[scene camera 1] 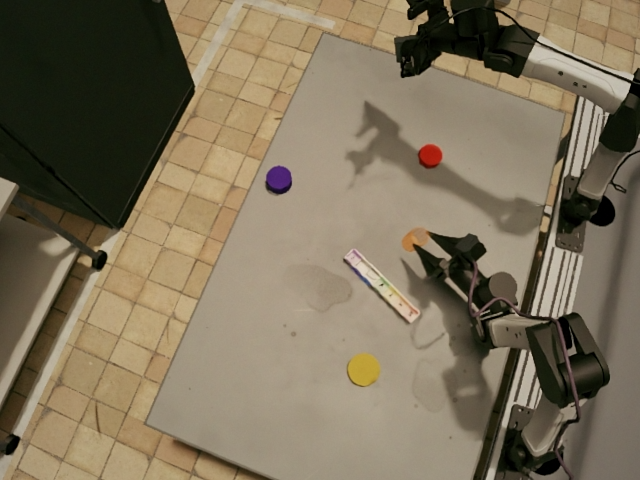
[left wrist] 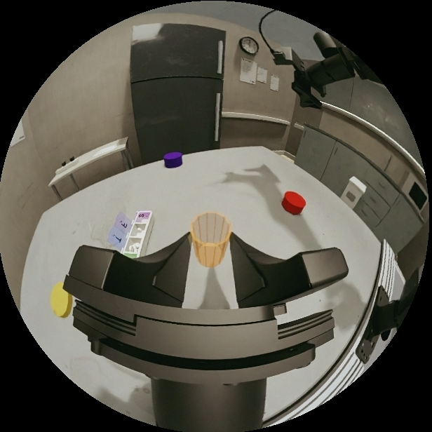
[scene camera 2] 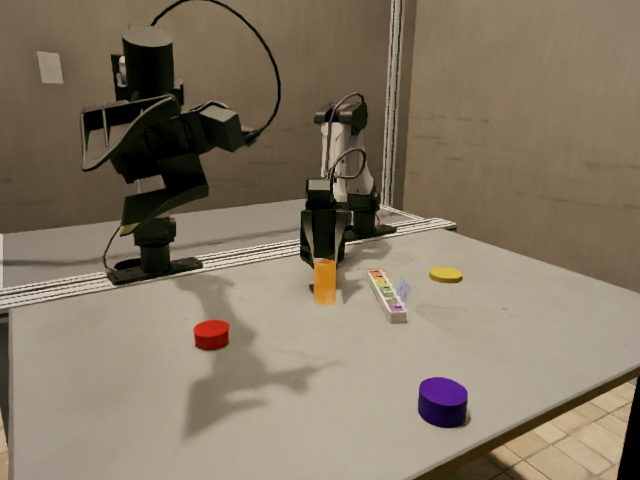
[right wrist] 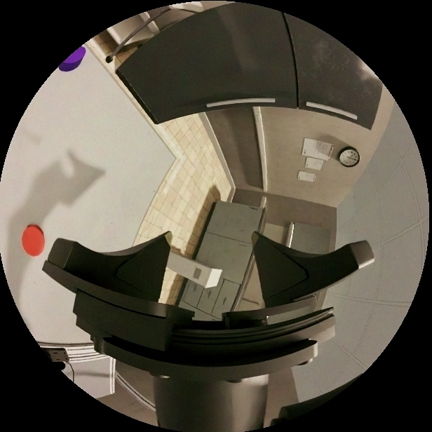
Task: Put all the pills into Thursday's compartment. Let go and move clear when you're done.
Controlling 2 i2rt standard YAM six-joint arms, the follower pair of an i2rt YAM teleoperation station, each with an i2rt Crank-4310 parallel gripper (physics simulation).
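The orange see-through bottle stands upright, open end up, its base at or near the table; I see no pills inside. My left gripper is shut on its upper part. The pill organizer lies beside it, Thursday and Friday lids open. White pills lie in Thursday's compartment; a white patch shows in Friday's, too small to tell surely. My right gripper is open and empty, high beyond the table's upper end in scene camera 1.
A red disc, a purple disc and a yellow disc lie apart on the table. The raised lids stick out on the organizer's far side from the bottle.
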